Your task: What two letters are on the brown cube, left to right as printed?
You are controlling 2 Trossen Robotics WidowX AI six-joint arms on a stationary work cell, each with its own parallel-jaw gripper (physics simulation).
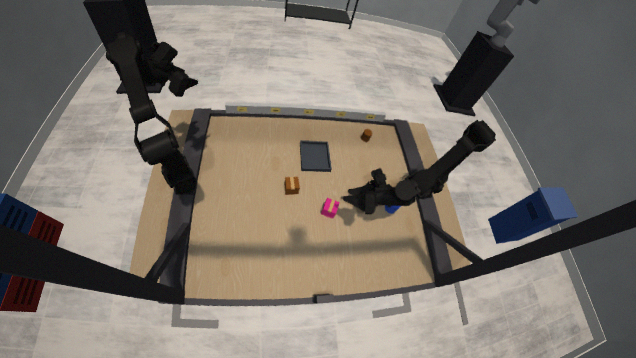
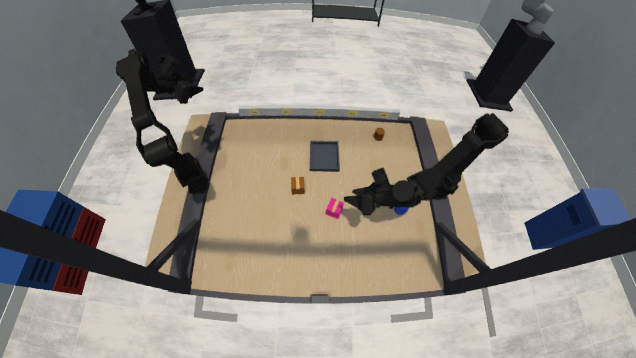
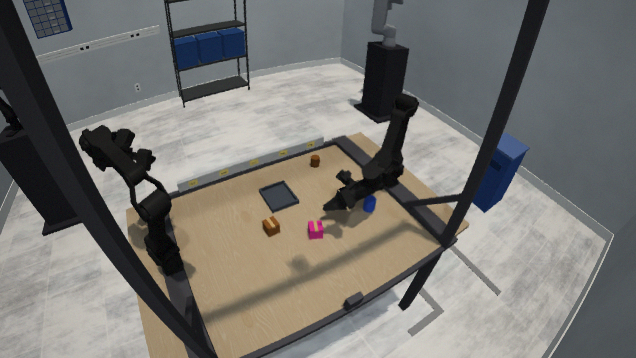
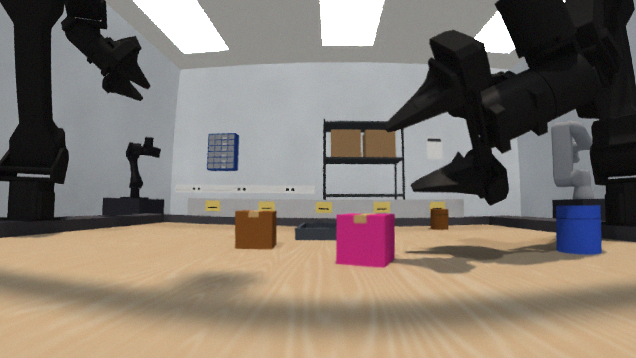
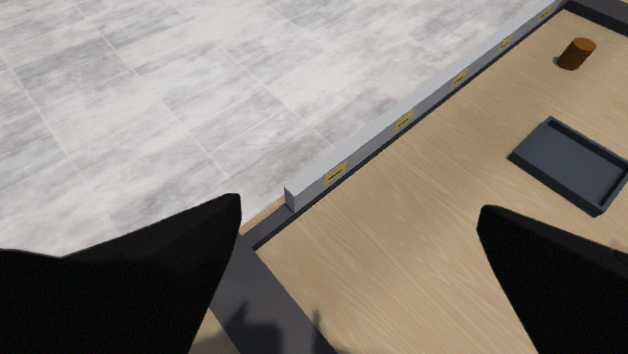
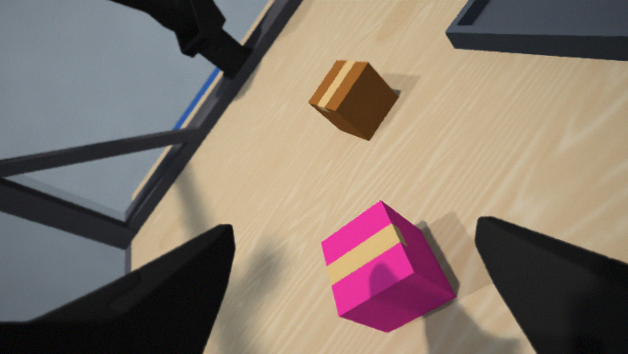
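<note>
The brown cube stands on the table with a tan tape strip over its top. No letters can be read on the faces that show. My right gripper is open and empty, above the table to the right of the brown cube, near the pink cube. My left gripper is open and empty, raised high at the far left, away from the cube.
A dark tray lies behind the brown cube. A brown cylinder stands at the back right. A blue cylinder stands under the right arm.
</note>
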